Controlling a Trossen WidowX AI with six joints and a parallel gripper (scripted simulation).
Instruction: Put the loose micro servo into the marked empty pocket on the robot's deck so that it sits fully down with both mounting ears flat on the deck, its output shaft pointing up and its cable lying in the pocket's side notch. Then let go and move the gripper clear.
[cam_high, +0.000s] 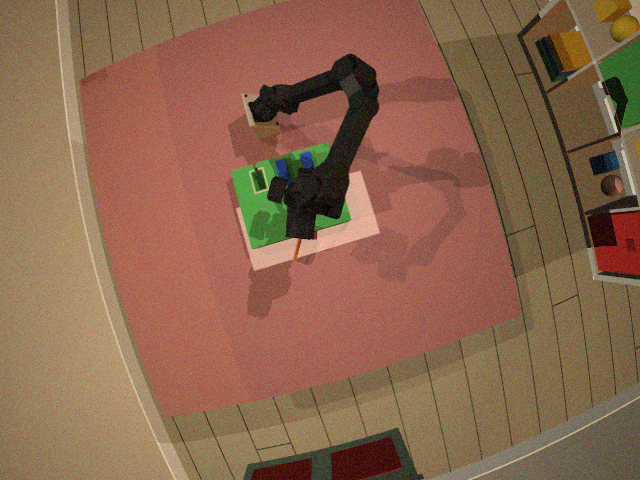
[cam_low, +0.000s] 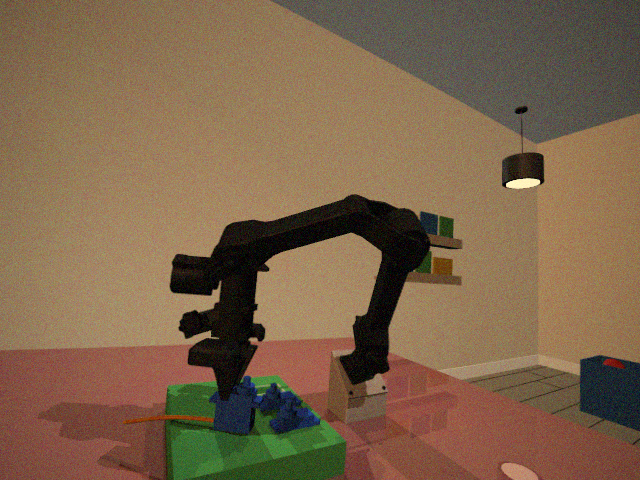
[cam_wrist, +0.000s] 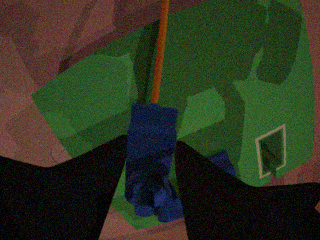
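My gripper tip is now 70 mm above the green deck and 40 mm to the left of it.
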